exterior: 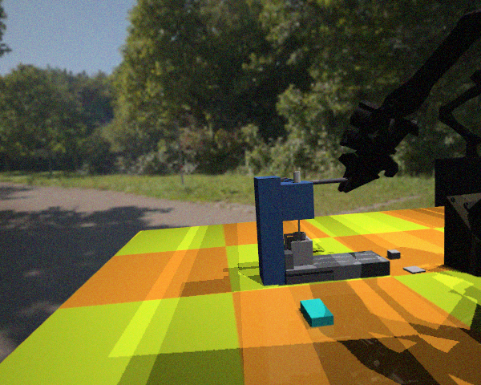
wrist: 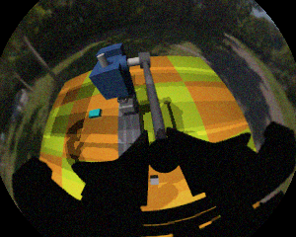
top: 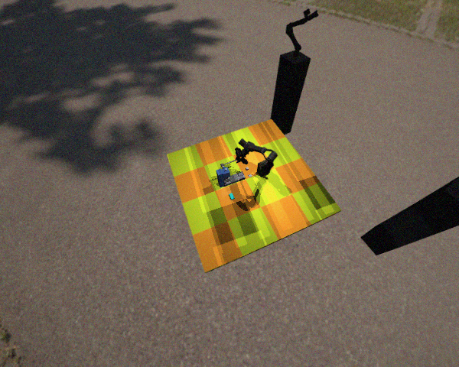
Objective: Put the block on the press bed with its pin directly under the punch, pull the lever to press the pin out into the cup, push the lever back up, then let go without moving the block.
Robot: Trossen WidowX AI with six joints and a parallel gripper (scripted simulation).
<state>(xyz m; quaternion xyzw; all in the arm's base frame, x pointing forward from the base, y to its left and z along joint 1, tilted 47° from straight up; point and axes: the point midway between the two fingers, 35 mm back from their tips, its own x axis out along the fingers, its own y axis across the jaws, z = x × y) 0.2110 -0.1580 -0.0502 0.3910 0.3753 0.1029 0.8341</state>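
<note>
The lever lies 5 cm ahead of my gripper tip, 1 cm to the left of it and 3 cm above it. Round my gripper tip: thin punch 13 cm ahead, 6 cm to the left, 3 cm below; small grey cube 11 cm behind, 3 cm to the left, 16 cm below; flat grey plate 10 cm behind, 11 cm to the left, 16 cm below.
</note>
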